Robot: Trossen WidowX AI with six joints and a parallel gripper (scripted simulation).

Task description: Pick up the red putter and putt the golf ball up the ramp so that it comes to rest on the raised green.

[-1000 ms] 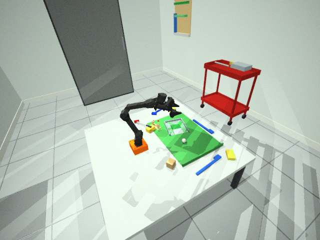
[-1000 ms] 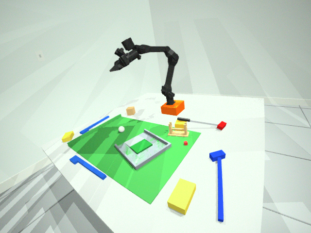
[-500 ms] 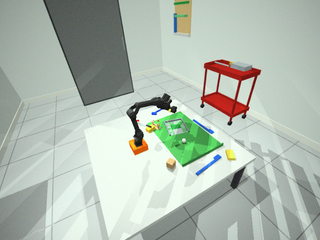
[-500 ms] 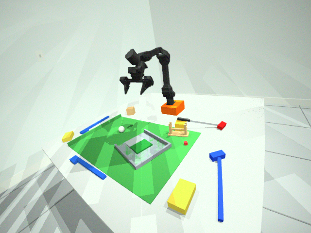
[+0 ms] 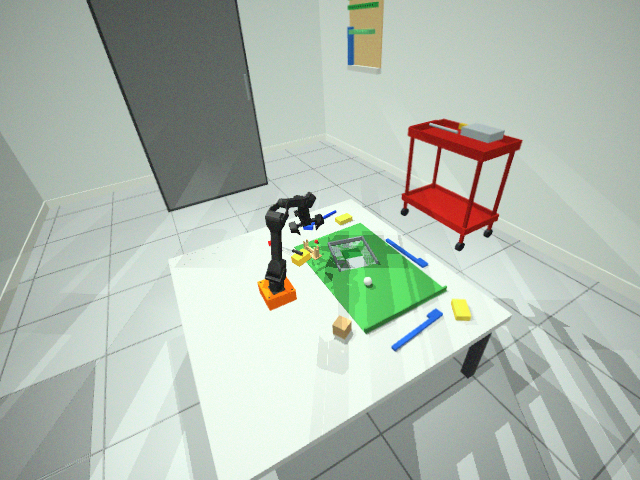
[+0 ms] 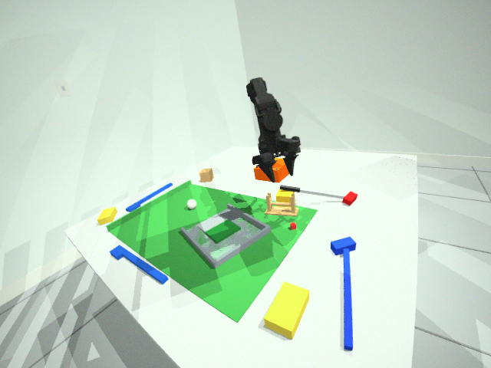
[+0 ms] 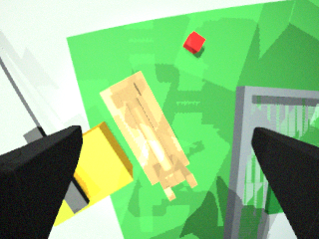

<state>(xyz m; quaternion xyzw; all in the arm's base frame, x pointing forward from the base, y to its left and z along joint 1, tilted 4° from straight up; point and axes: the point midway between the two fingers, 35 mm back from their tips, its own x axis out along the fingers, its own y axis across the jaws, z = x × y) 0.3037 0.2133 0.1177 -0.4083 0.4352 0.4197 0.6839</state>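
Right now the yellow block is 80 mm behind my gripper tip, 30 mm to the right of it and 120 mm below it. The rest, counted from my gripper tip: white golf ball: 90 mm ahead, 400 mm to the right, 120 mm below; small red cube: 80 mm ahead, 60 mm to the left, 130 mm below; green mat: 160 mm ahead, 280 mm to the right, 140 mm below.
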